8 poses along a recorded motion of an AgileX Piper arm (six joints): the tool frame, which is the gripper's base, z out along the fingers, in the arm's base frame.
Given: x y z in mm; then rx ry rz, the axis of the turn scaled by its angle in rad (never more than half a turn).
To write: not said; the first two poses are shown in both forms.
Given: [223 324 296 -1.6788 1.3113 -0.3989]
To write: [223 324 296 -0.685 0.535 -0.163 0.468]
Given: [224 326 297 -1.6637 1.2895 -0.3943]
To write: [224 326 297 -0.682 0.528 -0.162 0.479]
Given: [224 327 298 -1.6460 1.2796 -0.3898]
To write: [224 327 298 -0.677 0.526 -0.160 0.488]
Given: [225 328 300 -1.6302 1.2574 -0.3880]
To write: [225 328 300 -0.674 0.520 -0.160 0.500]
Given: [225 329 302 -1.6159 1.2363 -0.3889]
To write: [225 329 302 -0.671 0.513 -0.162 0.510]
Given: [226 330 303 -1.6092 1.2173 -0.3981]
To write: [226 330 303 -0.670 0.507 -0.166 0.516]
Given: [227 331 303 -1.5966 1.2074 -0.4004]
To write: [227 331 303 -0.667 0.504 -0.167 0.523]
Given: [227 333 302 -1.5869 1.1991 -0.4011]
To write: [227 333 302 -0.664 0.502 -0.168 0.528]
